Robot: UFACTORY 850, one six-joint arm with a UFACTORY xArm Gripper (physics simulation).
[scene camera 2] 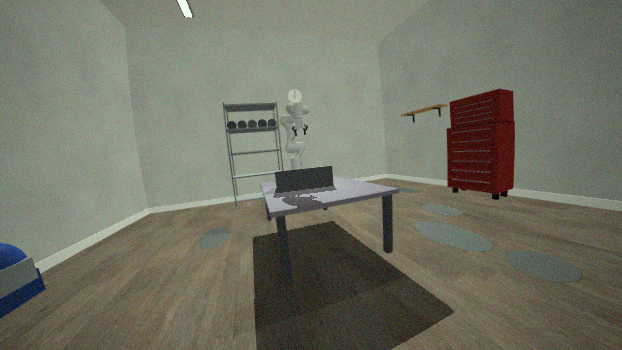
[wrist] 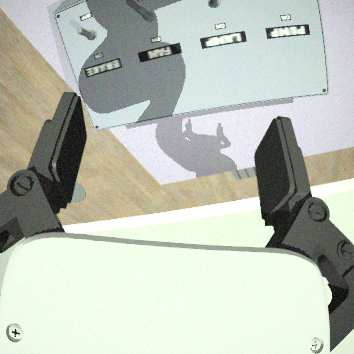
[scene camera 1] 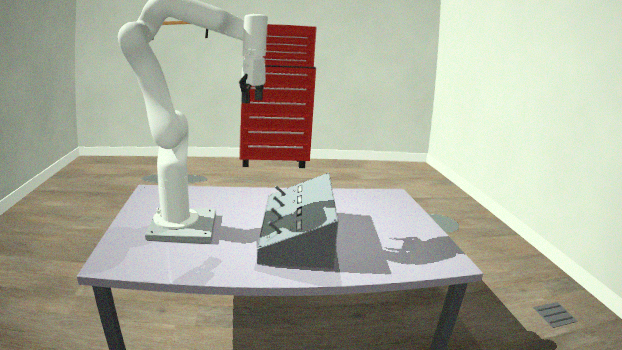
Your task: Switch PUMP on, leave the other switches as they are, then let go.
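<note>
A grey sloped switch panel (scene camera 1: 320, 237) (scene camera 2: 304, 181) (wrist: 260, 65) stands on the lilac table. Its PUMP label (scene camera 1: 300, 189) (wrist: 287, 32) is farthest from scene camera 1. The PUMP lever (scene camera 1: 280, 191) leans up and left, away from its label; it does not show in the wrist view. The LAMP lever (scene camera 1: 278, 202) (wrist: 214, 3), FAN lever (scene camera 1: 275, 214) (wrist: 140, 10) and BRAKE lever (scene camera 1: 275, 227) (wrist: 84, 30) follow towards scene camera 1; their exact settings are hard to tell. My gripper (scene camera 1: 252, 100) (scene camera 2: 300, 133) (wrist: 175, 122) is open and empty, high above the panel, touching nothing.
The lilac table (scene camera 1: 400, 205) (scene camera 2: 365, 187) carries my arm's base plate (scene camera 1: 180, 235) left of the panel. A red tool cabinet (scene camera 1: 280, 125) (scene camera 2: 480, 150) stands on the floor beyond the table. A shelf rack (scene camera 2: 250, 107) stands behind the arm.
</note>
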